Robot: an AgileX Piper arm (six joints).
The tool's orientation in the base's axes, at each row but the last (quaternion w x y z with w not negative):
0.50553 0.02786 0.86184 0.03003
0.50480 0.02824 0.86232 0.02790
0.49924 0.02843 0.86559 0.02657
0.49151 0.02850 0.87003 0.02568
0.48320 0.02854 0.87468 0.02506
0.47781 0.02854 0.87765 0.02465
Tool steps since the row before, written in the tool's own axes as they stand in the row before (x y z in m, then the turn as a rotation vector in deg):
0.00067 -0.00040 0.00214 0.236 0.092 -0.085
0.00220 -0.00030 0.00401 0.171 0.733 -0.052
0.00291 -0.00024 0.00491 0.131 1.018 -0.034
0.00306 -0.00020 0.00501 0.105 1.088 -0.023
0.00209 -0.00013 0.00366 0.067 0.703 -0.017
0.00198 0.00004 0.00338 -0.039 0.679 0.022
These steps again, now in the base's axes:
0.00153 -0.00030 -0.00166 -0.188 0.108 -0.156
0.00242 -0.00005 -0.00389 -0.114 0.743 -0.067
0.00279 0.00007 -0.00498 -0.072 1.024 -0.020
0.00271 0.00011 -0.00521 -0.047 1.092 0.001
0.00199 0.00008 -0.00372 -0.032 0.706 0.003
0.00177 0.00024 -0.00349 0.058 0.675 0.069

